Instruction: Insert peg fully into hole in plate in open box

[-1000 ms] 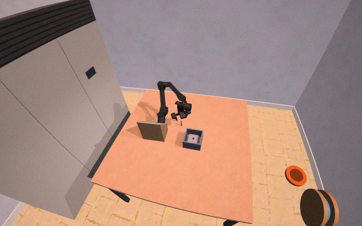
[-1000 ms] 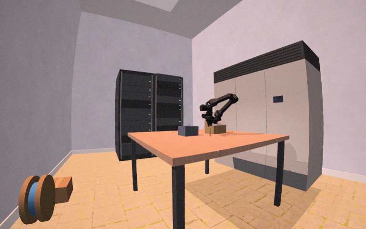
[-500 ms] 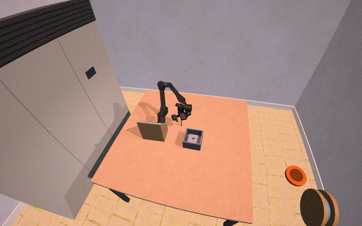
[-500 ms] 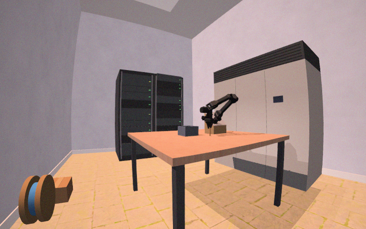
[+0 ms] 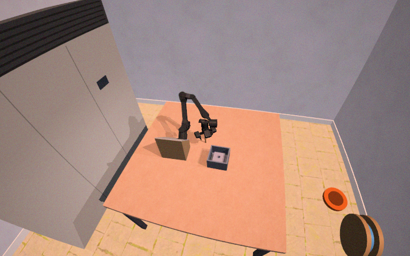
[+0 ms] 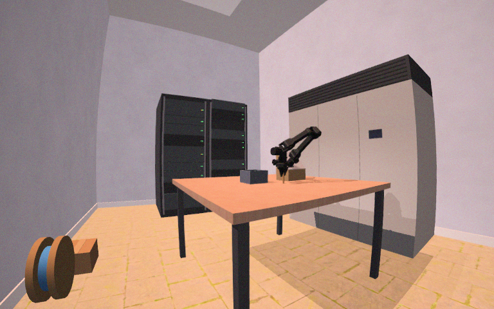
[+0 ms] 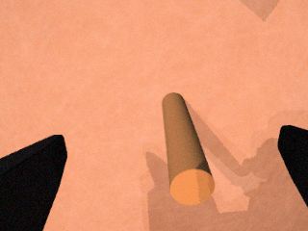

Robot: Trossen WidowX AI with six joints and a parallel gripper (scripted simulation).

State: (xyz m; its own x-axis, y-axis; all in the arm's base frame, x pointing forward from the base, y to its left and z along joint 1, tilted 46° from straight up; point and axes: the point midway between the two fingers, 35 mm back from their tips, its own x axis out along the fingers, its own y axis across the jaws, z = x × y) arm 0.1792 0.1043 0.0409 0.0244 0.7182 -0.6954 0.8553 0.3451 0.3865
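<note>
Now: the peg 50 mm below my hand. Round my hand: box 190 mm to the right, 140 mm ahead, 60 mm below; then pale plate 190 mm to the right, 140 mm ahead, 40 mm below.
</note>
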